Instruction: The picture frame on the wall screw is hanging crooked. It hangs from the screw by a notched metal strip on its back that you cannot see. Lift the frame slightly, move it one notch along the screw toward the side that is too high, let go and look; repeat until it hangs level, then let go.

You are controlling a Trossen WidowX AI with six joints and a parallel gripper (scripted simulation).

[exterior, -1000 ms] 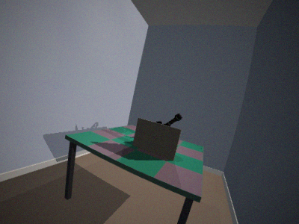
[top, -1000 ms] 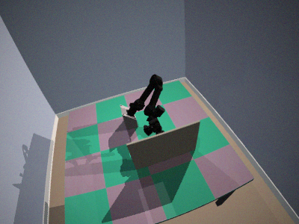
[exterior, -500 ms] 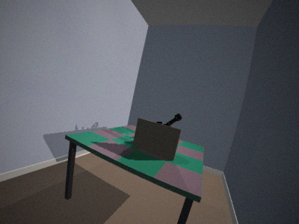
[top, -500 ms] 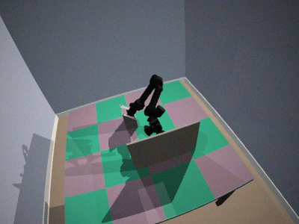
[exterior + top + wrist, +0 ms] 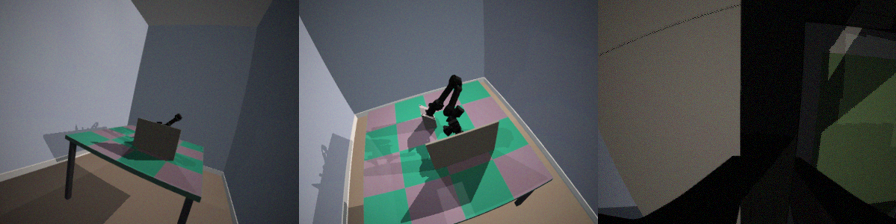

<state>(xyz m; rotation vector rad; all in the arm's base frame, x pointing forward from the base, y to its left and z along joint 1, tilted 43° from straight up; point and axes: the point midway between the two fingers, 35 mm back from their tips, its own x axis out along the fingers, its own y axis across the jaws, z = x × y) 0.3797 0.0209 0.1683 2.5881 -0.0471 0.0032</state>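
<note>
The picture frame is 1 cm ahead of my gripper tip, 1 cm to the left of it and 5 cm below it. The rest, counted from my gripper tip: wall panel (2 cm ahead, 1 cm to the left, 6 cm below).
</note>
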